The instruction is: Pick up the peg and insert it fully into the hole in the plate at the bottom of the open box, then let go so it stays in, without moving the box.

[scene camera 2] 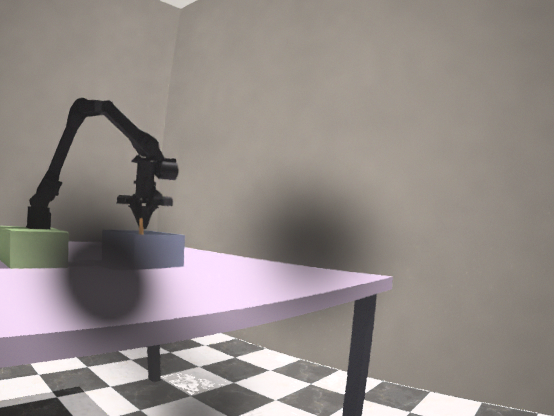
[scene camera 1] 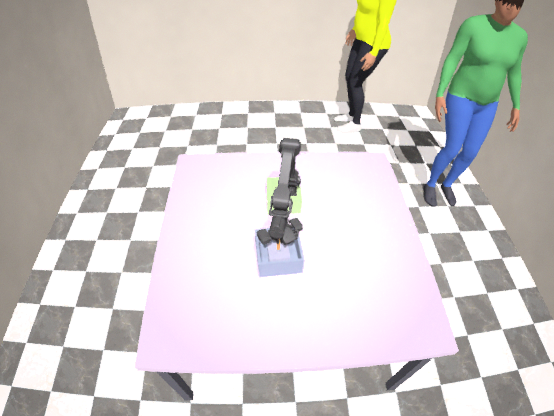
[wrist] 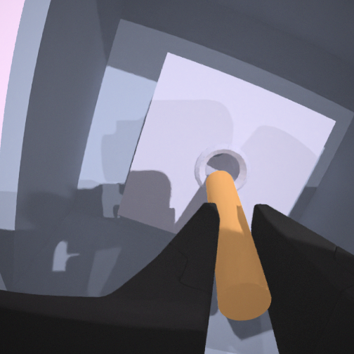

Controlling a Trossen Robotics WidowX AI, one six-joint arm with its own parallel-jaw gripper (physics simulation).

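Places are measured from the arm's base along level axes (x ahead, y left, z up), in centimetres.
Pixels of known places: gripper, fingertip midpoint: (scene camera 2: pixel 142 228) (scene camera 1: pixel 279 243); arm's base, link origin: (scene camera 2: pixel 37 228) (scene camera 1: pixel 290 191).
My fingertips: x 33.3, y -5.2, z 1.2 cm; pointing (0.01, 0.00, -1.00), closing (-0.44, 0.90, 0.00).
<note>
For each thing: its top centre in the pictures, then the offset to it from my fingertips. Level surfaces: height alone.
- orange peg, top centre: (scene camera 2: pixel 141 218) (scene camera 1: pixel 278 237) dx -0.7, dy -0.4, dz +3.2 cm
- open blue-grey box, top centre: (scene camera 2: pixel 142 232) (scene camera 1: pixel 278 244) dx -0.1, dy -0.2, dz -1.1 cm
- pink table, surface height: dz -10.9 cm
The orange peg (scene camera 1: pixel 278 245) (scene camera 2: pixel 141 226) (wrist: pixel 235 250) is held between the fingers of my gripper (scene camera 1: pixel 279 240) (scene camera 2: pixel 143 225) (wrist: pixel 233 215), which is shut on it and points down at the open blue-grey box (scene camera 1: pixel 281 267) (scene camera 2: pixel 160 251) (wrist: pixel 60 100). The pale square plate (wrist: pixel 190 80) lies at the box bottom, with a raised ring around its round hole (wrist: pixel 229 162). In the wrist view the peg's far end overlaps the near edge of the ring and covers part of the hole. The exact height of that end above the plate is unclear. The box's near wall hides its lower part in scene camera 2.
A green block (scene camera 1: pixel 271 191) (scene camera 2: pixel 37 248) stands on the pink table (scene camera 1: pixel 215 310) (scene camera 2: pixel 225 290) beside the arm's base. The box walls surround the plate on its sides. Two people stand on the floor beyond the table in scene camera 1.
</note>
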